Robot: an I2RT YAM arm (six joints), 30 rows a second.
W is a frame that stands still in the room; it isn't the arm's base.
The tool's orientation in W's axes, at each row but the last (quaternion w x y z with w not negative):
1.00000, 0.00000, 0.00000, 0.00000
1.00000, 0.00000, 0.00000, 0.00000
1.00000, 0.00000, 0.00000, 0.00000
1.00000, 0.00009, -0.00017, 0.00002
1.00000, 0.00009, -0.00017, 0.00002
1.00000, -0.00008, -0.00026, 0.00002
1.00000, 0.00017, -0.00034, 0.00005
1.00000, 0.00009, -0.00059, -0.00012
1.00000, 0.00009, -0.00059, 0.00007
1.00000, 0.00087, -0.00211, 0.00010
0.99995, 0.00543, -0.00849, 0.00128
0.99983, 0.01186, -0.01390, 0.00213
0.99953, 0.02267, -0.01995, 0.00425
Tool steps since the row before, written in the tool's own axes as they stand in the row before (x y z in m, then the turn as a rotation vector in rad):
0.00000, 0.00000, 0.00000, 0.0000, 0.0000, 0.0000
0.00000, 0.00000, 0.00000, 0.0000, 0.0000, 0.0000
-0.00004, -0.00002, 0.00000, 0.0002, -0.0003, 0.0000
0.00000, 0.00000, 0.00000, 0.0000, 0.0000, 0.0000
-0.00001, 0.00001, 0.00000, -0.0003, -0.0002, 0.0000
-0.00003, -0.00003, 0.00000, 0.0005, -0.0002, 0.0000
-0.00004, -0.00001, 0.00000, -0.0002, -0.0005, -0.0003
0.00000, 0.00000, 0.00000, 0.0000, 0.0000, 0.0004
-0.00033, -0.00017, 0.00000, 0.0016, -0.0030, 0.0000
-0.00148, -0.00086, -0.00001, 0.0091, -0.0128, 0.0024
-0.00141, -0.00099, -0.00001, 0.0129, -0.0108, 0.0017
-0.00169, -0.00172, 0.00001, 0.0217, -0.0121, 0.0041
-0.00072, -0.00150, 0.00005, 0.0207, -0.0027, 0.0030
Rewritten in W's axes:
0.00000, 0.00000, 0.00000, 0.0000, 0.0000, 0.0000
0.00000, 0.00000, 0.00000, 0.0000, 0.0000, 0.0000
-0.00004, -0.00002, 0.00000, 0.0002, -0.0003, 0.0000
0.00000, 0.00000, 0.00000, 0.0000, 0.0000, 0.0000
-0.00001, 0.00001, 0.00000, -0.0003, -0.0002, 0.0000
-0.00003, -0.00003, 0.00000, 0.0005, -0.0002, 0.0000
-0.00004, -0.00001, 0.00000, -0.0002, -0.0005, -0.0003
0.00000, 0.00000, 0.00000, 0.0000, 0.0000, 0.0004
-0.00033, -0.00017, 0.00000, 0.0016, -0.0030, 0.0000
-0.00148, -0.00086, -0.00002, 0.0091, -0.0128, 0.0024
-0.00141, -0.00099, -0.00004, 0.0129, -0.0108, 0.0018
-0.00168, -0.00173, -0.00008, 0.0216, -0.0121, 0.0044
-0.00071, -0.00151, -0.00005, 0.0206, -0.0027, 0.0037

